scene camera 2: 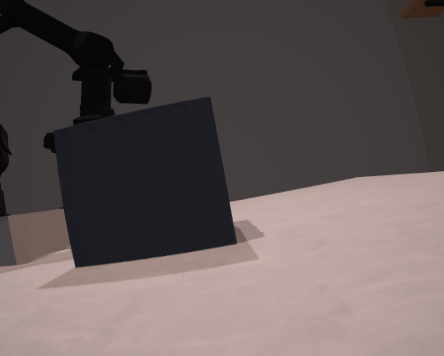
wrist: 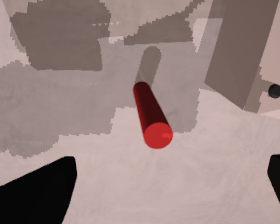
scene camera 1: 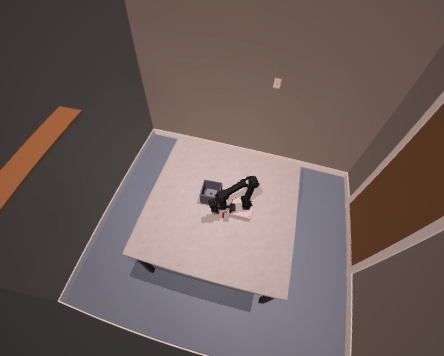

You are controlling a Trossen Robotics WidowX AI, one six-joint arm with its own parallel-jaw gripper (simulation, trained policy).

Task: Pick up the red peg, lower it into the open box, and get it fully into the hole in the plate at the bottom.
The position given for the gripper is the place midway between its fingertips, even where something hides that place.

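The gripper [wrist: 175, 167] is visible, as are a red peg [wrist: 157, 131] and a box [scene camera 2: 150, 183]. The box is out of frame in the wrist view; scene camera 2 does not show the peg, hidden by the box.
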